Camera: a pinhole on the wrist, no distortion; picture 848 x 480 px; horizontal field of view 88.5 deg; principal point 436.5 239.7 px. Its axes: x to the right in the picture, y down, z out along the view. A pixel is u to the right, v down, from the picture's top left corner.
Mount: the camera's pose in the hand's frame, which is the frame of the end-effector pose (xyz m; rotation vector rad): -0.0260 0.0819 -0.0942 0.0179 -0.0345 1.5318
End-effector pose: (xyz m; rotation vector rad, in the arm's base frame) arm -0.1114 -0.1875 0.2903 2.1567 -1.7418 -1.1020
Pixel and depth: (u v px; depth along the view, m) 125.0 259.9 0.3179
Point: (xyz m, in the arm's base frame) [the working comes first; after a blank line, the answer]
In the camera's frame: -0.2275 0.0148 0.3179

-0.1272 -0.0238 0.0748
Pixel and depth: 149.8 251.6 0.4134
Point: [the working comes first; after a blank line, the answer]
In the camera's frame: -0.2723 0.0113 0.4134

-0.1482 0.0200 -0.0188
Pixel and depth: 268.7 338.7 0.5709
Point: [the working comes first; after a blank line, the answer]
In the camera's frame: -0.2201 0.1299 0.5709

-0.2929 0.1598 -0.0522
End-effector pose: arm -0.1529 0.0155 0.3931 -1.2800 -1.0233 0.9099
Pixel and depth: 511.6 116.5 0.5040
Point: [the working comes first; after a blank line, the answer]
In the camera's frame: 0.0870 -0.1427 0.5040

-0.5086 0.2638 0.2606
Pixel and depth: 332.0 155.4 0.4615
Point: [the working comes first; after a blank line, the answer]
In the camera's frame: -0.1108 -0.0894 0.4615

-0.4839 0.1743 0.4480
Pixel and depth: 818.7 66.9 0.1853
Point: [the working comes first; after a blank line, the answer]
In the camera's frame: 0.1627 -0.0736 0.1853

-0.2246 0.1151 0.1641
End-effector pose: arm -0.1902 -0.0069 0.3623 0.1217 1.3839 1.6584
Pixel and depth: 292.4 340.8 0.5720
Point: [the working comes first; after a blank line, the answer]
In the camera's frame: -0.1894 0.1329 0.5720

0.2563 0.2012 0.5119
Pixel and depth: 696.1 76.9 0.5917
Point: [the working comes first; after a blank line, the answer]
In the camera's frame: 0.3529 -0.2213 0.5917

-0.2318 0.5320 0.7806
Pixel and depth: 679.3 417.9 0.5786
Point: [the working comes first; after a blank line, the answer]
In the camera's frame: 0.3228 0.2369 0.5786

0.0179 0.2001 0.9769
